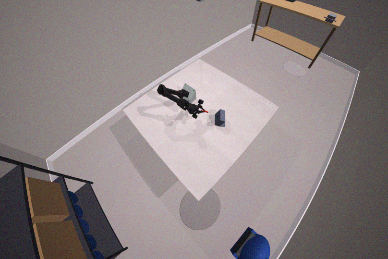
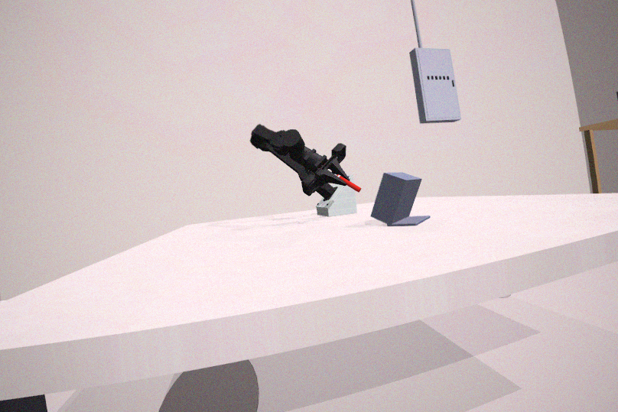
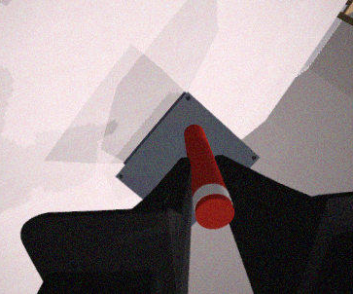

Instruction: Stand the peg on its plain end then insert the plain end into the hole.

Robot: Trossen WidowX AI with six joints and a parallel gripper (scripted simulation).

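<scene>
The sloped panel is 15 cm ahead of my gripper tip, 5 cm to the left of it and 5 cm below it. Also, from my gripper tip: red peg: 1 cm behind, 1 cm to the right, 1 cm above.
</scene>
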